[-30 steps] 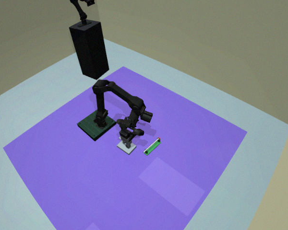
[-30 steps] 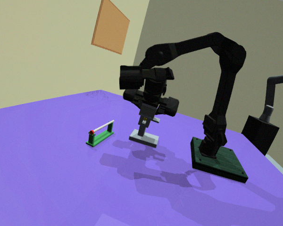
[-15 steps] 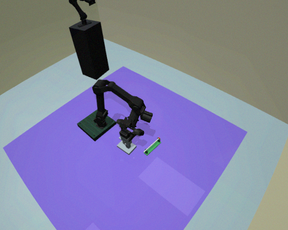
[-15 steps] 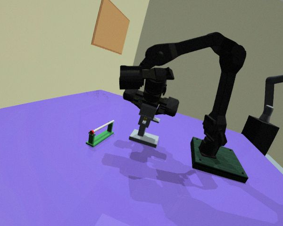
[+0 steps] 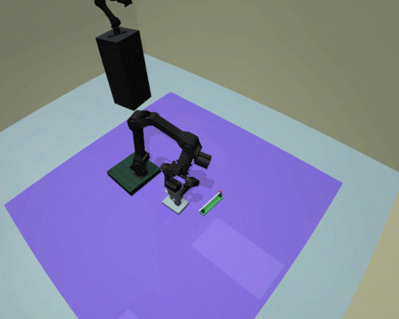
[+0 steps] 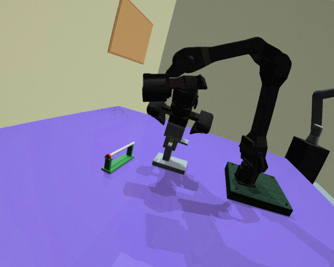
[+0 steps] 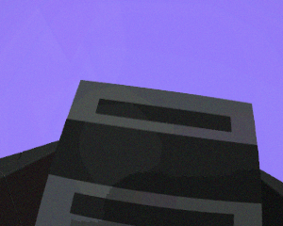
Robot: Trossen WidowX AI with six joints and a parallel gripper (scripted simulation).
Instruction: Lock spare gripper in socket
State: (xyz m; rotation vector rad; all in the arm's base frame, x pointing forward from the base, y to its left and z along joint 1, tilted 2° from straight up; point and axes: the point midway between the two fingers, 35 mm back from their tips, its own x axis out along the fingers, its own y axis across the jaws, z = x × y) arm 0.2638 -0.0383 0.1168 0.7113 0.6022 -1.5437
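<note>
Now: gripper tip 10 mm to the right of the spare gripper. The rest, counted from my gripper tip: grey mount 80 mm below, 20 mm to the left; then green cradle 140 mm ahead, 100 mm to the left, 100 mm below.
</note>
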